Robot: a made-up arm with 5 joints.
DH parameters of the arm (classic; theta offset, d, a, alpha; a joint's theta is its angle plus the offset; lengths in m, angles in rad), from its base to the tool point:
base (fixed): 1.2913 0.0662 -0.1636 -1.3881
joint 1: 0 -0.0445 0.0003 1.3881
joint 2: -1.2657 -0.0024 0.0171 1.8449
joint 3: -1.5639 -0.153 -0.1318 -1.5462
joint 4: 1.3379 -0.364 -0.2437 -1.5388
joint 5: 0 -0.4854 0.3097 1.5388
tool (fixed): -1.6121 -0.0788 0 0
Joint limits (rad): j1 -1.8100..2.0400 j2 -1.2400..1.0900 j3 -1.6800..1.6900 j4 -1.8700..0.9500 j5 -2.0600..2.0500
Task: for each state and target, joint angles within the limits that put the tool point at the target. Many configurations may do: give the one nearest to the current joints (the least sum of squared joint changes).
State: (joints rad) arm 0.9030 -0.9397 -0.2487 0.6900 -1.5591
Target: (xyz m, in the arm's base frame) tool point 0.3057 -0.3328 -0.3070
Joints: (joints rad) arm 1.0775 -1.2400 0.1876 0.9478 -1.6639
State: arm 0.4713 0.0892 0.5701 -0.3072 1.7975
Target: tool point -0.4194 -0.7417 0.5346
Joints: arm 0.6529 0.3235 0.3761 -1.0064 1.9607
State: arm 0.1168 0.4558 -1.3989 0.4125 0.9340
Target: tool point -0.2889 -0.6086 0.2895
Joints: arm -0.1809 0.7849 -1.1951 -0.2303 0.0878
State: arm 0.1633 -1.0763 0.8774 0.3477 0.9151
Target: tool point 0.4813 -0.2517 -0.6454
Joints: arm 0.2471 -1.0701 1.2950 0.9500 1.3772
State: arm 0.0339 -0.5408 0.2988 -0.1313 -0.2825
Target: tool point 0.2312 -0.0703 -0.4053
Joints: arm 0.1338 -0.8395 0.8493 0.0767 -0.3589
